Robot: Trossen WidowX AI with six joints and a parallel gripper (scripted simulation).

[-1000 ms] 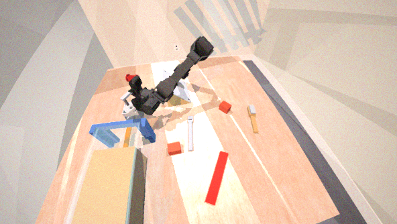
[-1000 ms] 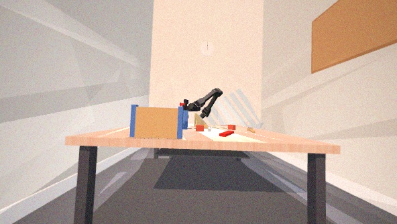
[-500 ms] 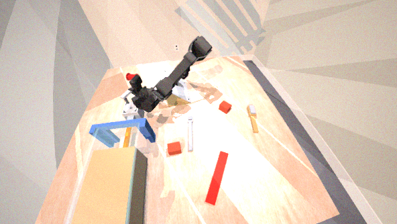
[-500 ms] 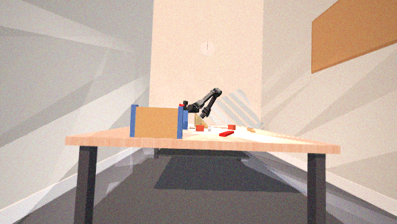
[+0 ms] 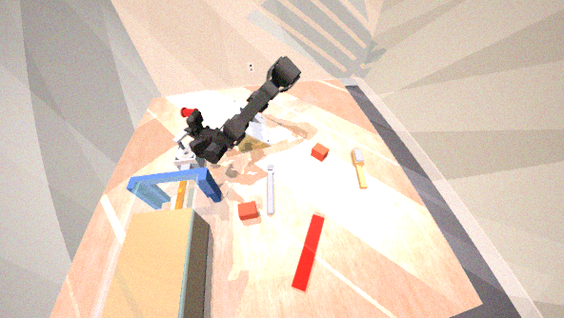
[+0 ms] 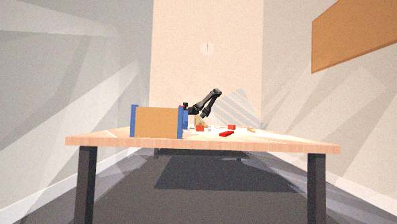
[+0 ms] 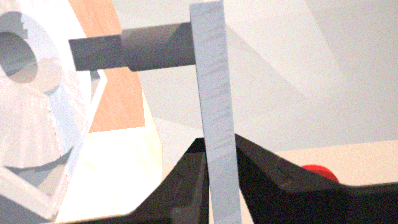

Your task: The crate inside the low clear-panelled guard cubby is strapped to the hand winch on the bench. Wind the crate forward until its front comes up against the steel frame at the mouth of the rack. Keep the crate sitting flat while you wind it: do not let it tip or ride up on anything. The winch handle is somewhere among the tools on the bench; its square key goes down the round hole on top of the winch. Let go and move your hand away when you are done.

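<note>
Right now my gripper tip is 4 cm to the right of the red grip, 4 cm below it and 3 cm past it. From my gripper tip the other things lie so: blue steel frame 21 cm ahead, 5 cm below, 3 cm to the right; then grey winch 12 cm below, 3 cm ahead, 2 cm to the right; then grey crank arm 2 cm to the left, 1 cm above.
</note>
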